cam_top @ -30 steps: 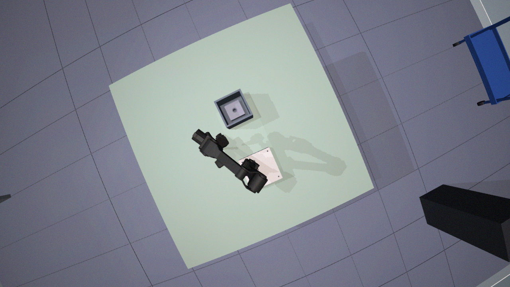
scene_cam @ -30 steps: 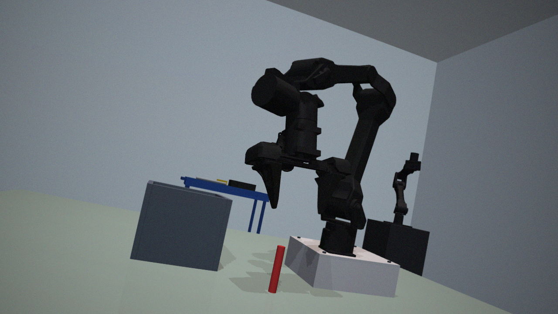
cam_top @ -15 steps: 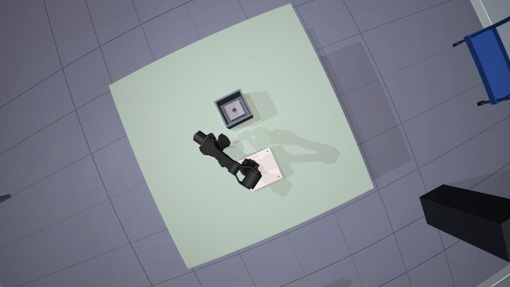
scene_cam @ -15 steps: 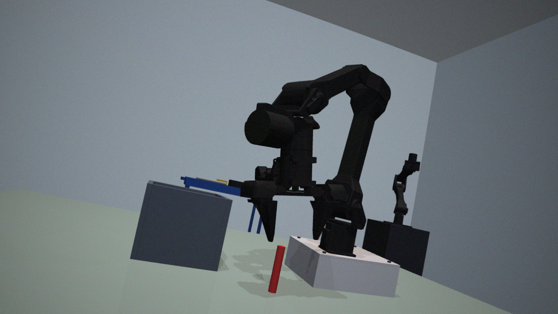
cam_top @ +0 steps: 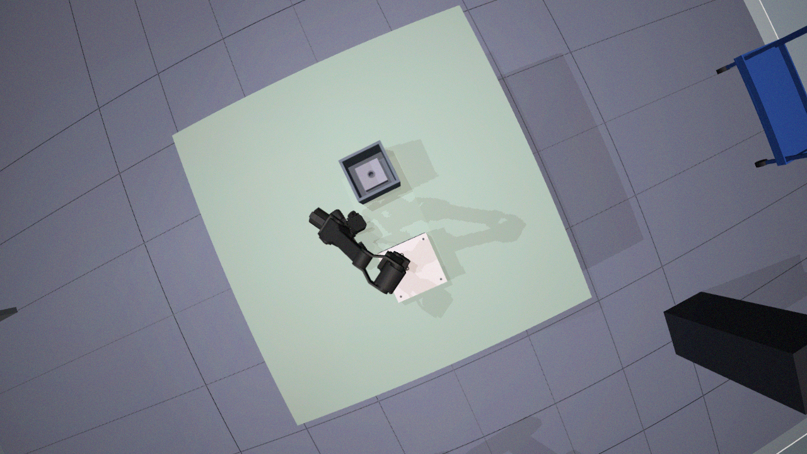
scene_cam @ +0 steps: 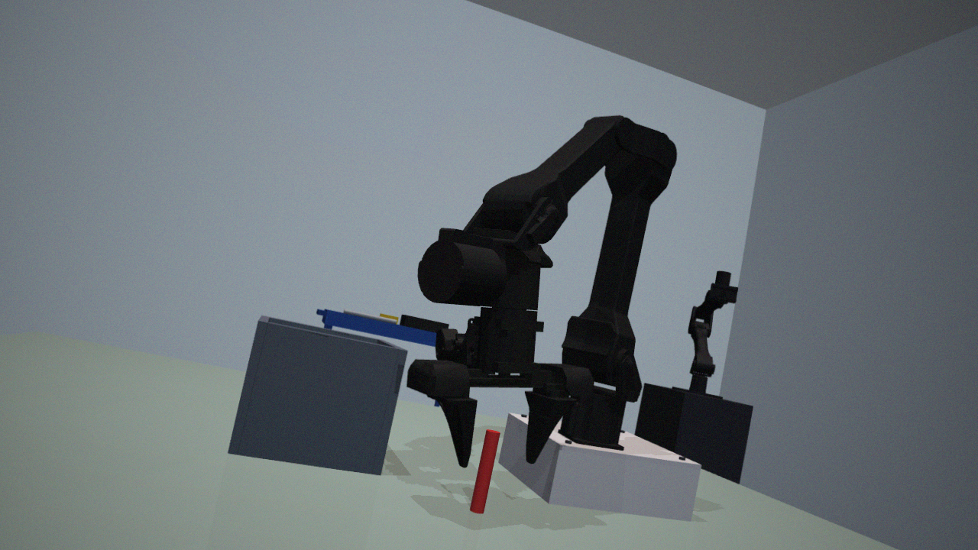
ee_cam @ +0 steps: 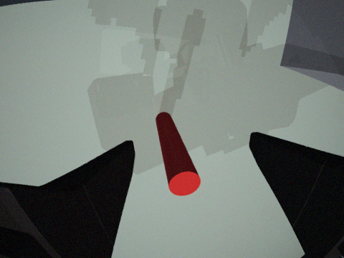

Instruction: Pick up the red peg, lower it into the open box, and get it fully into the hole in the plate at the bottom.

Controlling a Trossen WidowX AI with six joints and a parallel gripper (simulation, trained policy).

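My gripper tip is 1 cm short of the red peg and 1 cm above it. From my gripper tip the other things lie so: plate (19 cm ahead, 16 cm to the right).
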